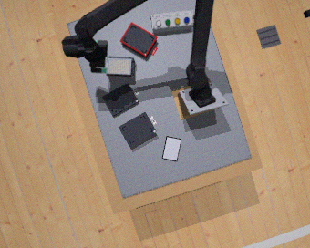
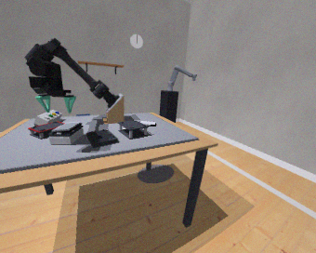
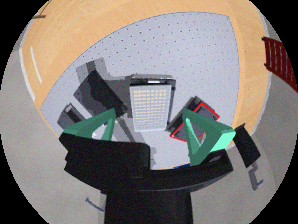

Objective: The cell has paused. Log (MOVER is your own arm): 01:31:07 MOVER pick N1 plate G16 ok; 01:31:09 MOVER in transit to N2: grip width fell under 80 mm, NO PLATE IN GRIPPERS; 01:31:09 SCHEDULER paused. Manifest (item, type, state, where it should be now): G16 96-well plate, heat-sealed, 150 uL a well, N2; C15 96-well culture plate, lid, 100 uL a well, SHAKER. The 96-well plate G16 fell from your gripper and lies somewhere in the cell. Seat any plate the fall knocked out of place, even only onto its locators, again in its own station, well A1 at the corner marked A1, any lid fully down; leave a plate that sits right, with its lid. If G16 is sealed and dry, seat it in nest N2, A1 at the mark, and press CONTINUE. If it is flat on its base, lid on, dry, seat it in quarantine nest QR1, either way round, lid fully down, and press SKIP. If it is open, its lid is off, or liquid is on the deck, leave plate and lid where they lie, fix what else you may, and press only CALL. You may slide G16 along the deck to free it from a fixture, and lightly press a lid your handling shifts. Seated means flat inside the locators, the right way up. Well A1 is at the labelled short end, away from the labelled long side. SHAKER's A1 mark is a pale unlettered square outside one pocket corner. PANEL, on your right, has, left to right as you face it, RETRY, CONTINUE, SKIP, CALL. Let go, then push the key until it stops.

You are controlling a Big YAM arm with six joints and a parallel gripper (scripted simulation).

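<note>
Right now the lidded plate is 5 cm behind my hand, 2 cm to the left of it and 10 cm below it. Also, from my hand: red-framed nest: 20 cm behind, 9 cm to the right, 13 cm below; plate G16: 16 cm behind, 53 cm to the left, 16 cm below.
</note>
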